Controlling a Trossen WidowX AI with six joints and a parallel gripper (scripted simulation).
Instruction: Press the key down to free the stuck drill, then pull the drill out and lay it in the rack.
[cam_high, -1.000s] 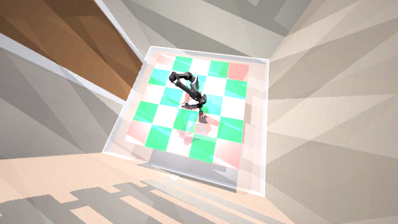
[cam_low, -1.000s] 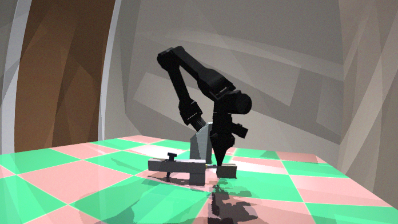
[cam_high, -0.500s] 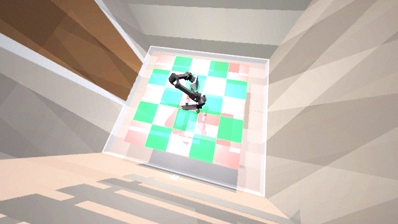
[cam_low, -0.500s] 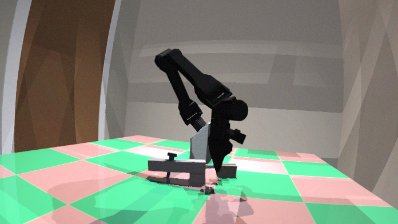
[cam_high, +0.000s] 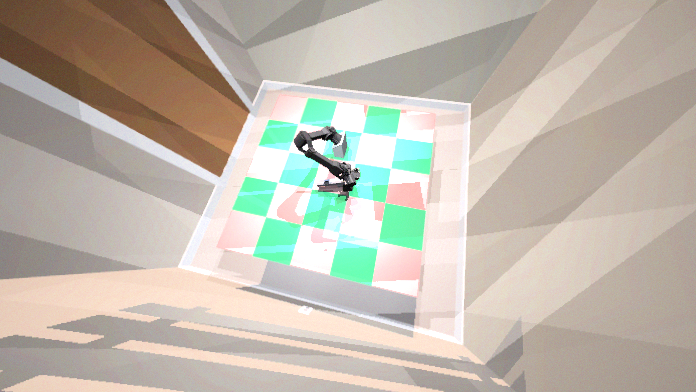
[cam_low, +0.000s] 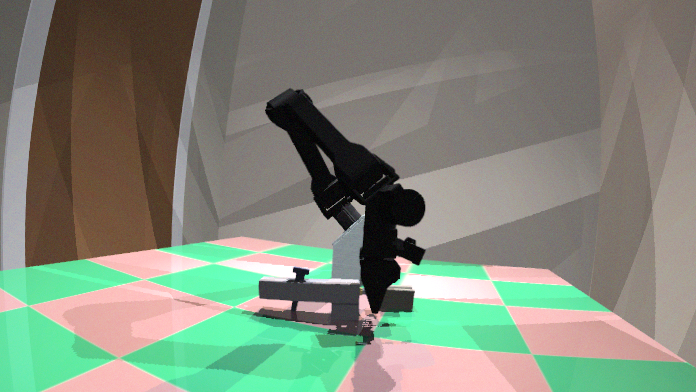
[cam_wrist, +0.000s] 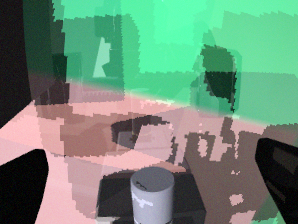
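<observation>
The drill lies 5 cm to the right of my gripper tip, 2 cm above it and 1 cm ahead of it. From my gripper tip the other things lie so: rack: 9 cm behind, 3 cm to the left, 1 cm below; key: 13 cm to the right, 4 cm ahead, 3 cm above.
</observation>
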